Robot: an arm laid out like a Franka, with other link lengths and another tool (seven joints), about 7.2 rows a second.
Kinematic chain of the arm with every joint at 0, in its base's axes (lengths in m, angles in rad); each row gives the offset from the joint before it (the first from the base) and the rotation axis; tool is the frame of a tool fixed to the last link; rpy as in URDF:
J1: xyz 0 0 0.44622 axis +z
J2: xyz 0 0 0 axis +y
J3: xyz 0 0 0.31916 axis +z
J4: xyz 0.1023 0 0 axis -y
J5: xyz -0.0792 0 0.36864 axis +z
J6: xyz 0 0 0 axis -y
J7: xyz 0.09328 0 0 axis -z
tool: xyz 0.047 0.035 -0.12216 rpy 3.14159 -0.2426 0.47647
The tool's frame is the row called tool.
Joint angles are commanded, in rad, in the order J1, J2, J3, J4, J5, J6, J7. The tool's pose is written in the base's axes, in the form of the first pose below.
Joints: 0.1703, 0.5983, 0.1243, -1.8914, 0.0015, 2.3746, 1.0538
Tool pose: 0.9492 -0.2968 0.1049; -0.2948 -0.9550 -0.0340; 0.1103 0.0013 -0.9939; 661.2 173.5 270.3
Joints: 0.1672, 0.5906, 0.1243, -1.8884, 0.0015, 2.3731, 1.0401
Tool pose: 0.9511 -0.2868 0.1148; -0.2853 -0.9580 -0.0295; 0.1184 -0.0047 -0.9930; 664.0 172.6 276.7
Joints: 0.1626, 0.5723, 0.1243, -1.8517, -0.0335, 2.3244, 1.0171
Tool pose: 0.9611 -0.2431 0.1313; -0.2394 -0.9700 -0.0431; 0.1378 0.0100 -0.9904; 675.1 173.1 299.1
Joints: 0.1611, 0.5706, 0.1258, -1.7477, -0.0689, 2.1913, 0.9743
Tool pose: 0.9767 -0.1794 0.1176; -0.1727 -0.9828 -0.0647; 0.1272 0.0428 -0.9909; 693.8 177.2 329.5
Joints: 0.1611, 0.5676, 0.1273, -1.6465, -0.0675, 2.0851, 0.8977
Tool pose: 0.9869 -0.1089 0.1188; -0.1036 -0.9933 -0.0505; 0.1235 0.0376 -0.9916; 711.0 183.7 364.7
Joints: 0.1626, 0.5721, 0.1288, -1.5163, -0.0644, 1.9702, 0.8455
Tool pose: 0.9895 -0.0639 0.1298; -0.0597 -0.9976 -0.0363; 0.1318 0.0281 -0.9909; 730.0 189.5 409.2
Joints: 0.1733, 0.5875, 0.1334, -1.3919, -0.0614, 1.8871, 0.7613
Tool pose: 0.9878 0.0250 0.1537; 0.0259 -0.9997 -0.0039; 0.1535 0.0078 -0.9881; 743.8 205.5 448.6
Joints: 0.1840, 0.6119, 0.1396, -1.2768, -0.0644, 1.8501, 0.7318
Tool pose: 0.9771 0.0631 0.2034; 0.0598 -0.9980 0.0225; 0.2044 -0.0098 -0.9788; 757.8 219.3 483.9
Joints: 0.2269, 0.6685, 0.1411, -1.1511, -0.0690, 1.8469, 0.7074
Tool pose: 0.9573 0.1233 0.2616; 0.1117 -0.9920 0.0591; 0.2668 -0.0273 -0.9634; 768.7 254.9 504.6
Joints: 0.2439, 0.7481, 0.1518, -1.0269, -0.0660, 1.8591, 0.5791
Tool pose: 0.9171 0.2628 0.2999; 0.2342 -0.9637 0.1283; 0.3227 -0.0474 -0.9453; 781.0 281.7 508.6
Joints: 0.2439, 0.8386, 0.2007, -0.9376, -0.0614, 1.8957, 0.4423
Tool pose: 0.8599 0.4109 0.3028; 0.3553 -0.9078 0.2227; 0.3664 -0.0840 -0.9267; 786.1 313.9 491.1
